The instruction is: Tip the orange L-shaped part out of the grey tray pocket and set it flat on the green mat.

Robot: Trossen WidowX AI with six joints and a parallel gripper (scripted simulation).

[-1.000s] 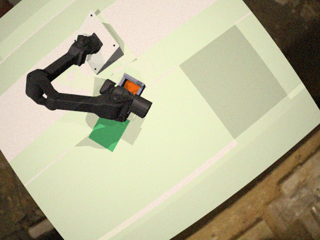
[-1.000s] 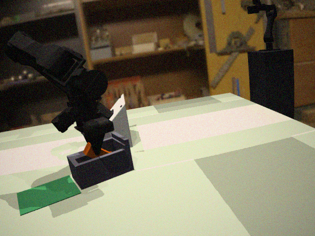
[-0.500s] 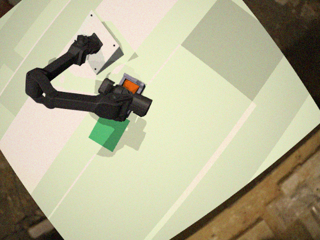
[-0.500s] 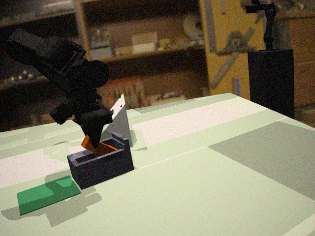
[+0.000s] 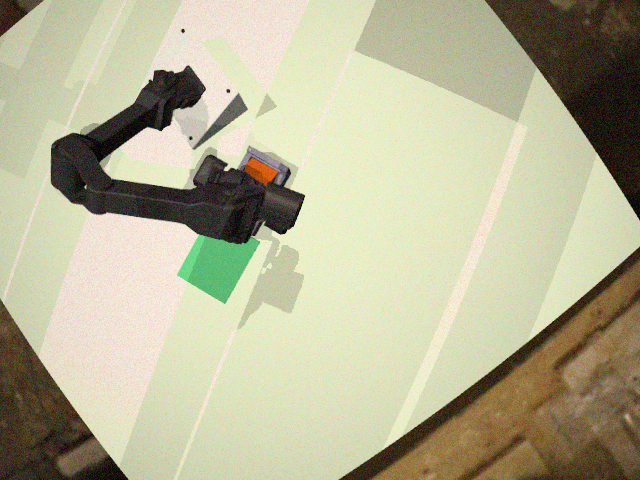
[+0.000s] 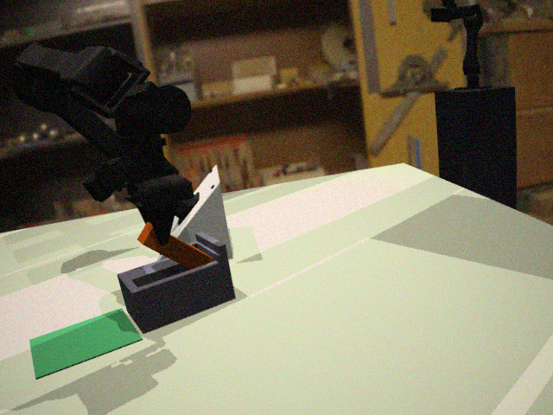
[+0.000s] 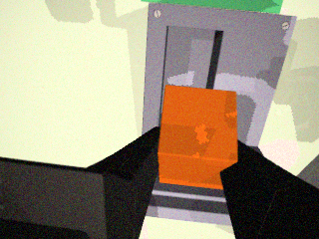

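Now: gripper tip 14 cm to the left of the green mat, 13 cm above it and 5 cm short of it. Round my gripper tip: grey tray: 13 cm below, 2 cm behind; then orange L-shaped part: 3 cm below, 3 cm behind, 2 cm to the left.
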